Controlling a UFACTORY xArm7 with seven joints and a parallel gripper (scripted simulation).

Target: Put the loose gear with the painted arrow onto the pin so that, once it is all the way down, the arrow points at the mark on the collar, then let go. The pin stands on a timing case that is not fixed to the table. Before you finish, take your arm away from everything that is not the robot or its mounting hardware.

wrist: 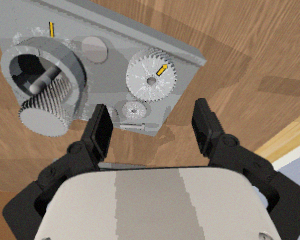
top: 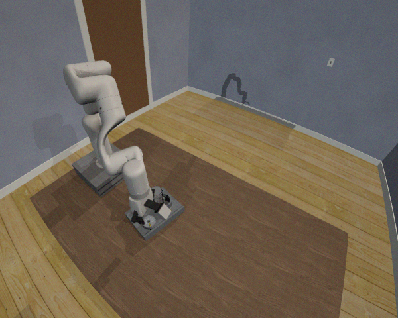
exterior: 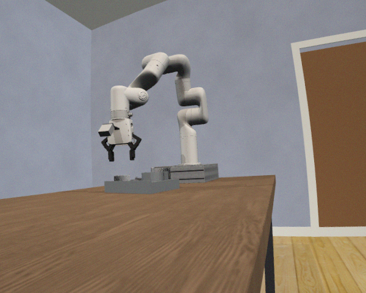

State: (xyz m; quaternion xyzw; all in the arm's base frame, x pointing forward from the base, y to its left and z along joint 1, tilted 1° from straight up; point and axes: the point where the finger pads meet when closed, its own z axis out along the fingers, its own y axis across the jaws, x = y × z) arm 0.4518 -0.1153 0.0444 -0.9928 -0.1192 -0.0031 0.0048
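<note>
The gear lies 8 cm below my hand. Round my hand: short peg: 11 cm behind, 9 cm below, 1 cm to the left.
</note>
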